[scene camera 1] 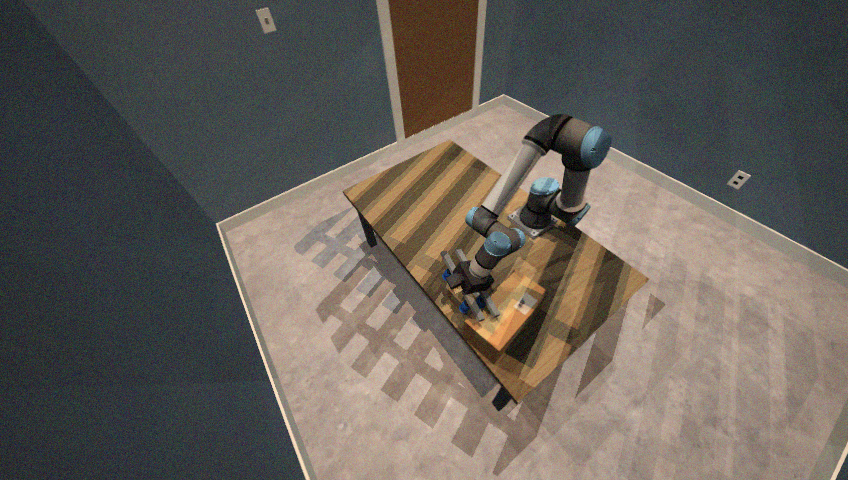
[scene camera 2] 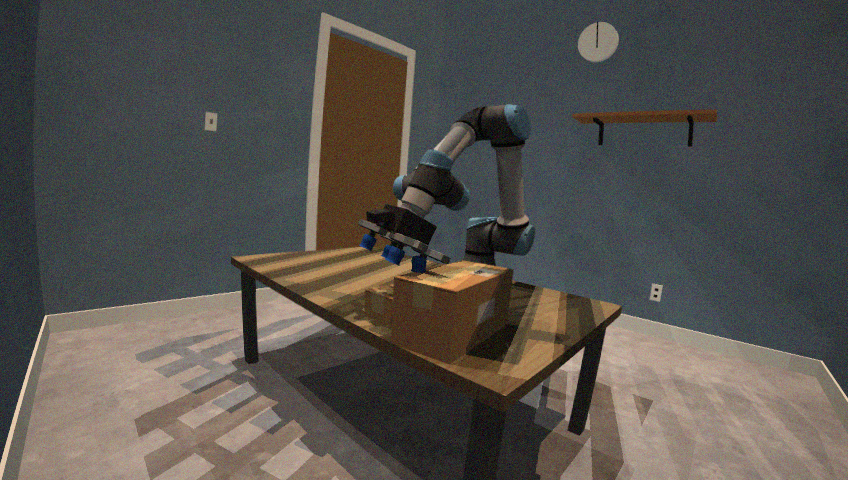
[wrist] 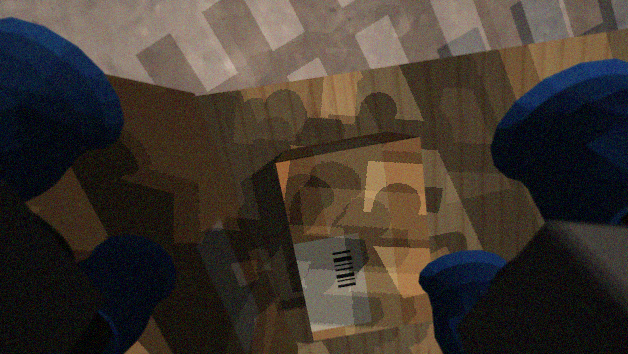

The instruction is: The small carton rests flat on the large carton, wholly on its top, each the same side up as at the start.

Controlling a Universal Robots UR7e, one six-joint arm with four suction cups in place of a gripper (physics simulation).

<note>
The suction head (wrist: 557, 139) is stuck to a large carton (scene camera 2: 443, 313), which still rests on the table. A small carton (wrist: 356, 208) rests on the table.
The large carton also shows in scene camera 1 (scene camera 1: 518, 299) and in the wrist view (wrist: 163, 179).
</note>
